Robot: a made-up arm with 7 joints.
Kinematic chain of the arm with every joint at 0, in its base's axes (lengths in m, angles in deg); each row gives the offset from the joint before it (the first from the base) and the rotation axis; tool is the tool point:
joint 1: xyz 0 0 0.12 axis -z
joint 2: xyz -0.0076 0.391 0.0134 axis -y
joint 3: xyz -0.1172 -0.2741 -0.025 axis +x
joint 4: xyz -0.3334 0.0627 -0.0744 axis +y
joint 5: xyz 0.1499 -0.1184 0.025 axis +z
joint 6: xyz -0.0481 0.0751 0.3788 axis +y
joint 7: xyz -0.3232 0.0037 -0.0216 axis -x
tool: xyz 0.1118 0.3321 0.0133
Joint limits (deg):
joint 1: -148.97..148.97
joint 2: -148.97..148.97
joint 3: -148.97..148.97
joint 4: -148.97..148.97
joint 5: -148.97..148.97
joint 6: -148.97..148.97
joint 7: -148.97..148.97
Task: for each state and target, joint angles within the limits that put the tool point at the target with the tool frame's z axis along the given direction. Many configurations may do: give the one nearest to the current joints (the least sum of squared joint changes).
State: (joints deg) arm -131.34 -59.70 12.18 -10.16 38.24 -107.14 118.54
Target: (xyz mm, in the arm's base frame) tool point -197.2 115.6 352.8 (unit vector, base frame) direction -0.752 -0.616 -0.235
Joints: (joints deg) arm -143.18 -79.29 0.72 -27.19 25.86 -92.34 134.73
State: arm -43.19 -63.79 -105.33 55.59 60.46 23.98 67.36
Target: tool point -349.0 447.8 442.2 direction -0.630 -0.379 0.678
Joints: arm -62.54 -87.32 -122.00 43.70 71.14 44.02 91.98
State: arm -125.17 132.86 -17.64 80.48 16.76 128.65 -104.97
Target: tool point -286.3 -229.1 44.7 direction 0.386 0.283 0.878
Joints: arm -123.12 132.59 9.39 31.59 48.15 135.96 -80.40
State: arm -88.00 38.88 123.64 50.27 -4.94 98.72 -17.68
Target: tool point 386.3 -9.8 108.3 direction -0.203 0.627 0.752
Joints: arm -84.23 61.13 136.93 38.46 -6.15 56.12 -12.77
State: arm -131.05 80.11 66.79 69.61 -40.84 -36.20 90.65
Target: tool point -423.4 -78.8 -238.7 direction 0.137 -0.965 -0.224
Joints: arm -124.40 108.40 76.58 78.81 -13.79 -42.24 88.38
